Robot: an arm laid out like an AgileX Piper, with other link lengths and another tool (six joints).
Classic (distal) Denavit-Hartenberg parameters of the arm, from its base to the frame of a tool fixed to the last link. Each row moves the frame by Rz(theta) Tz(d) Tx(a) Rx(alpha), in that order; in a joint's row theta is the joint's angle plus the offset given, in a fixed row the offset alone. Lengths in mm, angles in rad.
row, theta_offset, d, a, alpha
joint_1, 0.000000, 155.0, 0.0, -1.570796
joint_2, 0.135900, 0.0, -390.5, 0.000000
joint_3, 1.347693, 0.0, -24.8, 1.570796
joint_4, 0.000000, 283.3, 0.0, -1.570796
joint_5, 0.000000, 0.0, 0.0, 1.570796
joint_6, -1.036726, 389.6, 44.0, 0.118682
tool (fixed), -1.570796, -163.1, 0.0, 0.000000
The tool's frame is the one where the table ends.
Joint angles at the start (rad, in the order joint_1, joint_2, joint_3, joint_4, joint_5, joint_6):
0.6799, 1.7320, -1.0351, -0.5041, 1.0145, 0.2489
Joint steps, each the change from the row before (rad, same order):
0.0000, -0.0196, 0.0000, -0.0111, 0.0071, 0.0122
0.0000, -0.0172, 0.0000, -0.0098, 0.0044, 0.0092
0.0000, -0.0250, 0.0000, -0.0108, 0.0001, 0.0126
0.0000, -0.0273, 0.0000, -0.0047, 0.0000, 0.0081
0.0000, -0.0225, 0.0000, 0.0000, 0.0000, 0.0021
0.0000, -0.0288, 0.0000, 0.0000, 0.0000, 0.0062
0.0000, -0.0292, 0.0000, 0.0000, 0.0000, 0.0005
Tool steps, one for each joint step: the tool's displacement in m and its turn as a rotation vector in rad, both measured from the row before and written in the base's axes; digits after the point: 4 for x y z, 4 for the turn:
-0.0003, -0.0027, 0.0077, 0.0031, -0.0212, -0.0077
0.0000, -0.0021, 0.0067, 0.0038, -0.0192, -0.0048
0.0002, -0.0018, 0.0089, 0.0124, -0.0290, -0.0056
-0.0009, -0.0015, 0.0091, 0.0167, -0.0262, -0.0049
-0.0013, -0.0010, 0.0071, 0.0149, -0.0181, -0.0019
-0.0020, -0.0014, 0.0090, 0.0204, -0.0241, -0.0055
-0.0020, -0.0016, 0.0091, 0.0186, -0.0228, -0.0004

